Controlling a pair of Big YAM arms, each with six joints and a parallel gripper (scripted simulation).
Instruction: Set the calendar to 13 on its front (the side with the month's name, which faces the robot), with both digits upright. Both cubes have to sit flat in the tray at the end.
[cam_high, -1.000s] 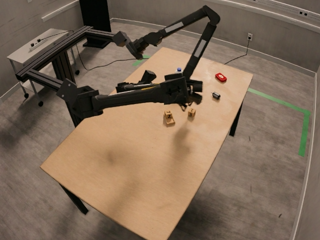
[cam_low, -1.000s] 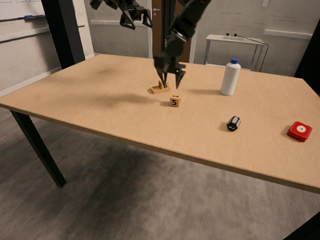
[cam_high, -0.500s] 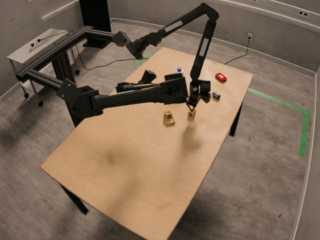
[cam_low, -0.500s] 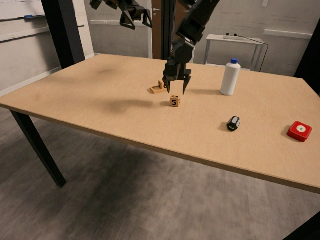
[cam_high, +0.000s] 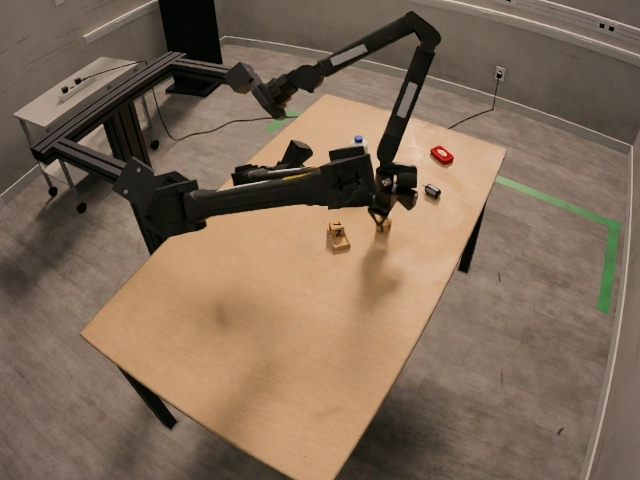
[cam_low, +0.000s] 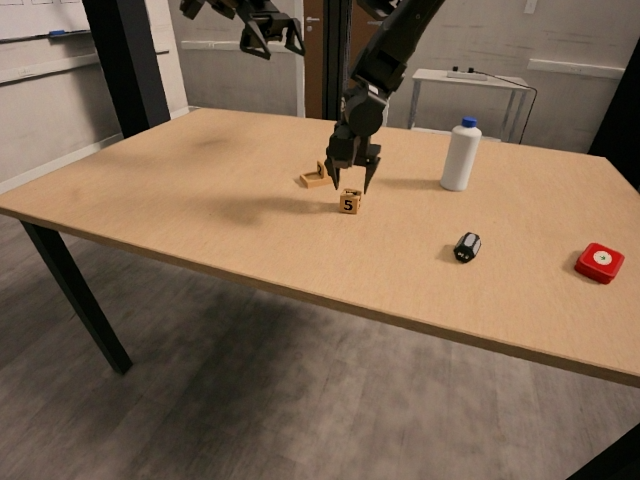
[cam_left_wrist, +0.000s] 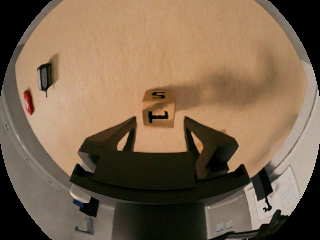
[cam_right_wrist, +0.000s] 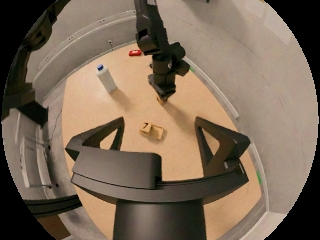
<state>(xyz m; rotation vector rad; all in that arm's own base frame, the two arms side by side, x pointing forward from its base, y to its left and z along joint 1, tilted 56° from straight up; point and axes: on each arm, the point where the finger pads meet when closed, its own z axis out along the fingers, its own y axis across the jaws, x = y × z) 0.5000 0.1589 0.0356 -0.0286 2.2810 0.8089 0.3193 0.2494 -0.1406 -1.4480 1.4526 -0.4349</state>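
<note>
My left gripper is now 1 cm short of the wooden digit cube and 3 cm above it. Round my left hand: wooden cube (13 cm behind, 8 cm to the right, 2 cm below); then black object (11 cm ahead, 24 cm to the left, 3 cm below); then wooden tray (12 cm behind, 9 cm to the right, 4 cm below).
</note>
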